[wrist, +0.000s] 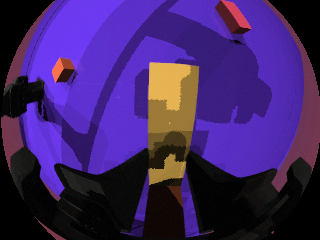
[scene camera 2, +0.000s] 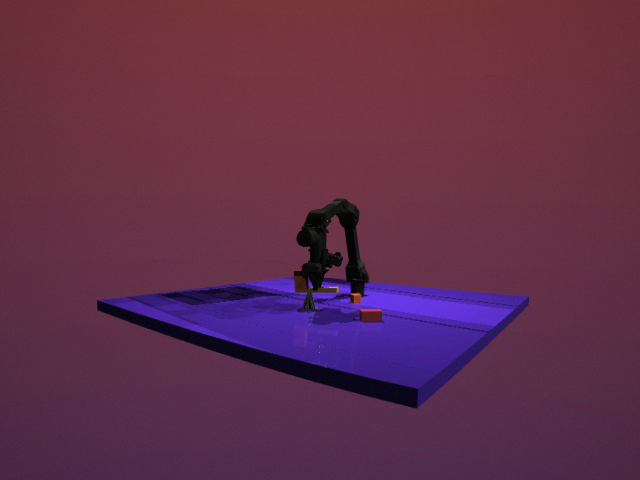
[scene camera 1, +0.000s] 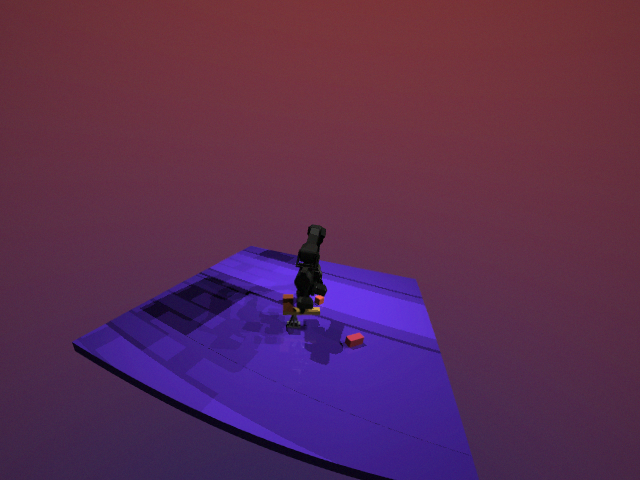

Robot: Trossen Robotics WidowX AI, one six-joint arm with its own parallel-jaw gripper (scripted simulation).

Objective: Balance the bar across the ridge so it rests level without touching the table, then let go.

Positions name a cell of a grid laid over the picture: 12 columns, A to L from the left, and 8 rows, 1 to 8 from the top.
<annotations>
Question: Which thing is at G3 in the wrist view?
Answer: A bar.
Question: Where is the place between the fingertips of the gripper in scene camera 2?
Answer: F5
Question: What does the gripper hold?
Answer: A bar.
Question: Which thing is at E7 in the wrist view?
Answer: The gripper.
</annotations>
